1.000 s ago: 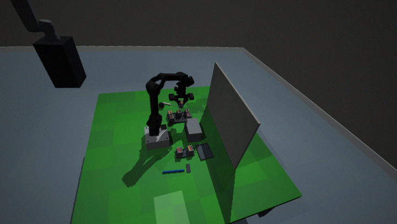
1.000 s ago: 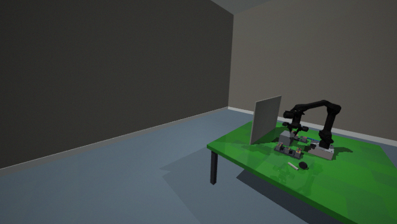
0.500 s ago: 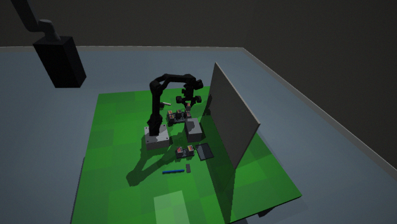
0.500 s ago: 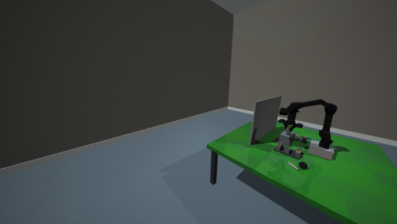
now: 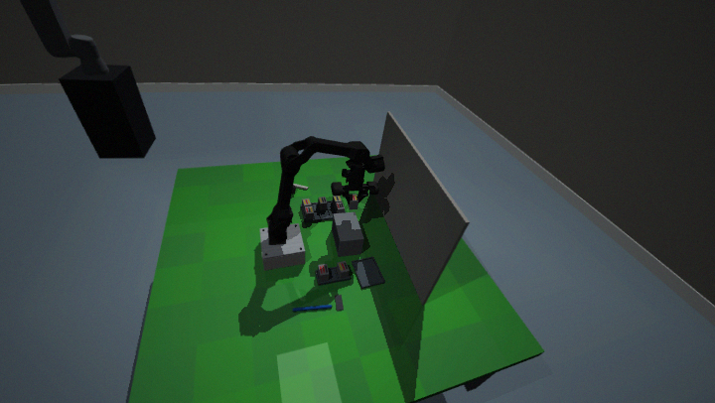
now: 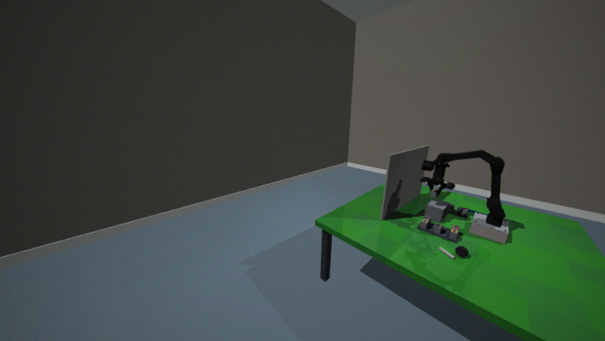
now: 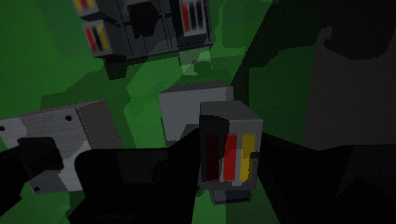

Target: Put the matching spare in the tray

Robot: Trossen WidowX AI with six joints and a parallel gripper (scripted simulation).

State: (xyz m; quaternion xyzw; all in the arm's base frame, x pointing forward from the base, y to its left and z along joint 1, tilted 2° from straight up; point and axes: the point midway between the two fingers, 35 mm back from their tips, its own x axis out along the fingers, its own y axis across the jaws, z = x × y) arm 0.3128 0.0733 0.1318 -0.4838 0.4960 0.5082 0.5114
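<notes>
Now: gripper tip 4 cm short of the dark tray, 23 cm to the left of it and 17 cm above it. The rest, counted from my gripper tip: grey mounted unit: 2 cm behind, 5 cm to the right, 12 cm below; then grey spare: 2 cm above; then tall grey panel: 21 cm ahead, 4 cm to the right, 5 cm above.
</notes>
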